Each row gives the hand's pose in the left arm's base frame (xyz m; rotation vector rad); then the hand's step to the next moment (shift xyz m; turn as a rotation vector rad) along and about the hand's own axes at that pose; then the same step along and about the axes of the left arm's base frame.
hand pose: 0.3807 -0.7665 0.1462 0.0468 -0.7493 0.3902
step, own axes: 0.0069 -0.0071 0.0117 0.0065 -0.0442 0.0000
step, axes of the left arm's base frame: -0.0005 -0.0064 0.0139 0.0203 -0.0388 0.0086
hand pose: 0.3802 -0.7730 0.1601 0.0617 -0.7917 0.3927
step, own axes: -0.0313 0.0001 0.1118 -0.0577 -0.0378 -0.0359
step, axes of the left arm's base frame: -0.0960 -0.0322 0.0568 0.0017 -0.0463 -0.0624
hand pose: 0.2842 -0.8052 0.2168 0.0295 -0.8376 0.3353
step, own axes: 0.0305 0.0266 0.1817 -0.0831 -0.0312 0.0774
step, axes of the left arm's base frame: -0.1207 0.0052 0.1417 -0.0981 -0.0650 -0.0056
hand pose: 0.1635 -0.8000 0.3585 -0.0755 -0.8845 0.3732
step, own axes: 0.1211 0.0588 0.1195 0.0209 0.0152 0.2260
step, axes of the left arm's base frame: -0.0391 0.0866 0.1529 -0.1657 0.0015 0.1558
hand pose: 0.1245 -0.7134 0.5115 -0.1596 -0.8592 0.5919
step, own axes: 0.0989 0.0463 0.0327 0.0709 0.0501 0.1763
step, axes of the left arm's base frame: 0.0056 0.0895 0.0703 -0.1180 0.0629 0.1440
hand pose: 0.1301 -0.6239 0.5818 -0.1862 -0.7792 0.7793
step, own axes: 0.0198 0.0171 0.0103 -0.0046 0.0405 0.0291
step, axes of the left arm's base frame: -0.0078 0.0246 0.0112 -0.0450 0.0220 0.0010
